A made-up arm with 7 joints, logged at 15 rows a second.
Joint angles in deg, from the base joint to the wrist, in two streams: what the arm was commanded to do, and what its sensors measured. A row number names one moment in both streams.
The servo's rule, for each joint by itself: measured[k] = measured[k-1] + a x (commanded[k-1-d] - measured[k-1]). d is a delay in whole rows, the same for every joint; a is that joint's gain. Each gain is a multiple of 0.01, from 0.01 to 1. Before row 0 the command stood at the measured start. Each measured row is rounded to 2 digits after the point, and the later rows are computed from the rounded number. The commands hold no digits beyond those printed.
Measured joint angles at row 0: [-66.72 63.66 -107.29 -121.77 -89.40 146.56 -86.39]
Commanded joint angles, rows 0 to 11: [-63.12 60.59 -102.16 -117.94 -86.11 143.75 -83.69]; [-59.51 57.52 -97.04 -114.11 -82.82 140.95 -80.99]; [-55.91 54.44 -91.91 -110.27 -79.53 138.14 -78.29]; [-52.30 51.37 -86.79 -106.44 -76.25 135.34 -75.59]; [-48.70 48.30 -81.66 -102.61 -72.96 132.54 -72.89]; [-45.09 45.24 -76.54 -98.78 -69.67 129.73 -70.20]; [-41.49 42.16 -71.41 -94.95 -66.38 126.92 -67.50]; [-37.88 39.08 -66.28 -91.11 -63.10 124.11 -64.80]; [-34.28 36.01 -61.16 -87.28 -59.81 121.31 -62.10]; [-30.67 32.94 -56.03 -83.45 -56.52 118.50 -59.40]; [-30.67 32.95 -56.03 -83.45 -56.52 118.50 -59.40]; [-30.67 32.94 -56.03 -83.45 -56.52 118.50 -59.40]
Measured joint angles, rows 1 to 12: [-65.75 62.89 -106.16 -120.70 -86.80 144.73 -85.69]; [-64.07 61.55 -104.15 -118.85 -83.66 142.27 -84.47]; [-61.87 59.77 -101.46 -116.45 -80.40 139.59 -82.86]; [-59.29 57.67 -98.23 -113.65 -77.12 136.83 -80.97]; [-56.43 55.33 -94.58 -110.56 -73.83 134.04 -78.87]; [-53.37 52.81 -90.61 -107.26 -70.54 131.24 -76.62]; [-50.16 50.15 -86.39 -103.81 -67.25 128.43 -74.25]; [-46.84 47.38 -81.97 -100.25 -63.97 125.62 -71.79]; [-43.45 44.54 -77.39 -96.62 -60.68 122.82 -69.27]; [-40.00 41.64 -72.69 -92.93 -57.39 120.01 -66.70]; [-37.48 39.47 -69.02 -90.28 -56.70 119.03 -64.80]; [-35.64 37.84 -66.16 -88.37 -56.56 118.69 -63.40]
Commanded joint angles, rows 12 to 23: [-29.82 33.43 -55.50 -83.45 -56.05 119.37 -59.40]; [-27.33 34.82 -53.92 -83.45 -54.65 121.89 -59.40]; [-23.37 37.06 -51.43 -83.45 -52.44 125.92 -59.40]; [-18.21 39.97 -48.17 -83.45 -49.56 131.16 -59.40]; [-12.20 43.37 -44.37 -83.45 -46.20 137.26 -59.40]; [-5.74 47.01 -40.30 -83.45 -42.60 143.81 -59.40]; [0.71 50.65 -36.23 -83.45 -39.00 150.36 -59.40]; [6.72 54.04 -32.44 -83.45 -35.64 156.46 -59.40]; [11.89 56.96 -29.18 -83.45 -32.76 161.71 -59.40]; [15.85 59.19 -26.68 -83.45 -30.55 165.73 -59.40]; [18.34 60.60 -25.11 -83.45 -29.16 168.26 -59.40]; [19.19 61.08 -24.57 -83.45 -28.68 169.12 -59.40]
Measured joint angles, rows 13 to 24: [-34.07 36.74 -63.81 -86.99 -56.16 119.13 -62.36]; [-32.25 36.26 -61.63 -86.00 -54.97 120.92 -61.59]; [-29.85 36.46 -59.39 -85.29 -52.97 124.17 -61.02]; [-26.71 37.34 -56.92 -84.77 -50.28 128.71 -60.60]; [-22.79 38.85 -54.16 -84.40 -47.06 134.27 -60.29]; [-18.19 40.89 -51.11 -84.13 -43.54 140.47 -60.06]; [-13.09 43.33 -47.84 -83.94 -39.95 146.90 -59.89]; [-7.74 46.01 -44.45 -83.80 -36.55 153.11 -59.76]; [-2.44 48.75 -41.09 -83.70 -33.56 158.70 -59.67]; [2.50 51.36 -37.92 -83.63 -31.18 163.27 -59.60]; [6.78 53.67 -35.10 -83.58 -29.58 166.51 -59.55]; [10.13 55.52 -32.78 -83.54 -28.87 168.21 -59.51]
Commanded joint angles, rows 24 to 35: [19.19 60.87 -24.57 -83.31 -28.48 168.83 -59.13]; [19.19 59.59 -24.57 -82.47 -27.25 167.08 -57.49]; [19.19 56.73 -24.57 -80.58 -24.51 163.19 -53.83]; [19.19 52.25 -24.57 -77.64 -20.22 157.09 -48.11]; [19.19 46.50 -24.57 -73.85 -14.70 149.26 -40.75]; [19.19 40.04 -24.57 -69.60 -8.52 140.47 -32.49]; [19.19 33.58 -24.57 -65.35 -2.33 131.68 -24.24]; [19.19 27.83 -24.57 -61.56 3.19 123.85 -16.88]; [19.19 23.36 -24.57 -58.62 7.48 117.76 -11.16]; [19.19 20.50 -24.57 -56.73 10.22 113.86 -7.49]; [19.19 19.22 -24.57 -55.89 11.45 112.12 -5.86]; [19.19 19.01 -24.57 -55.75 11.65 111.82 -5.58]
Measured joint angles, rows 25 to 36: [12.58 56.86 -30.97 -83.48 -28.56 168.61 -59.41]; [14.36 57.54 -29.56 -83.20 -27.53 167.62 -58.91]; [15.66 57.34 -28.46 -82.47 -25.14 164.74 -57.59]; [16.61 56.07 -27.60 -81.12 -21.25 159.77 -55.13]; [17.31 53.68 -26.93 -79.08 -16.08 152.94 -51.39]; [17.82 50.27 -26.41 -76.43 -10.11 144.83 -46.48]; [18.19 46.10 -26.01 -73.33 -3.96 136.28 -40.70]; [18.46 41.53 -25.69 -70.03 1.69 128.20 -34.51]; [18.66 36.99 -25.44 -66.84 6.26 121.41 -28.44]; [18.80 32.87 -25.25 -64.01 9.39 116.50 -22.99]; [18.91 29.46 -25.10 -61.74 11.02 113.65 -18.54]; [18.99 26.85 -24.98 -60.06 11.52 112.46 -15.17]
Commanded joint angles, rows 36 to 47: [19.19 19.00 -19.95 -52.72 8.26 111.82 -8.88]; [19.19 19.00 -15.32 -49.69 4.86 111.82 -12.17]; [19.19 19.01 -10.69 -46.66 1.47 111.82 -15.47]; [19.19 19.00 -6.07 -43.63 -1.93 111.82 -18.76]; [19.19 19.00 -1.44 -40.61 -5.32 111.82 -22.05]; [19.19 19.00 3.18 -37.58 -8.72 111.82 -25.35]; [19.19 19.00 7.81 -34.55 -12.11 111.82 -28.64]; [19.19 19.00 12.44 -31.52 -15.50 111.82 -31.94]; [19.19 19.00 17.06 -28.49 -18.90 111.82 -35.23]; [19.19 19.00 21.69 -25.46 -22.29 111.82 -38.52]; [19.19 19.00 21.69 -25.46 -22.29 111.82 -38.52]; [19.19 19.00 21.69 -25.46 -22.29 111.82 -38.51]
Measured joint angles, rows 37 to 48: [19.04 24.89 -23.87 -58.00 8.94 112.04 -13.53]; [19.08 23.42 -21.99 -55.67 5.72 111.90 -13.18]; [19.11 22.32 -19.50 -53.15 2.36 111.85 -13.78]; [19.13 21.49 -16.55 -50.48 -1.03 111.83 -15.07]; [19.15 20.87 -13.23 -47.72 -4.42 111.82 -16.88]; [19.16 20.40 -9.62 -44.88 -7.82 111.82 -19.08]; [19.17 20.05 -5.79 -41.99 -11.21 111.82 -21.57]; [19.18 19.79 -1.78 -39.06 -14.60 111.82 -24.27]; [19.18 19.59 2.36 -36.10 -18.00 111.82 -27.12]; [19.18 19.44 6.61 -33.12 -21.39 111.82 -30.08]; [19.18 19.33 9.93 -30.98 -22.10 111.82 -32.27]; [19.18 19.25 12.52 -29.43 -22.25 111.82 -33.89]
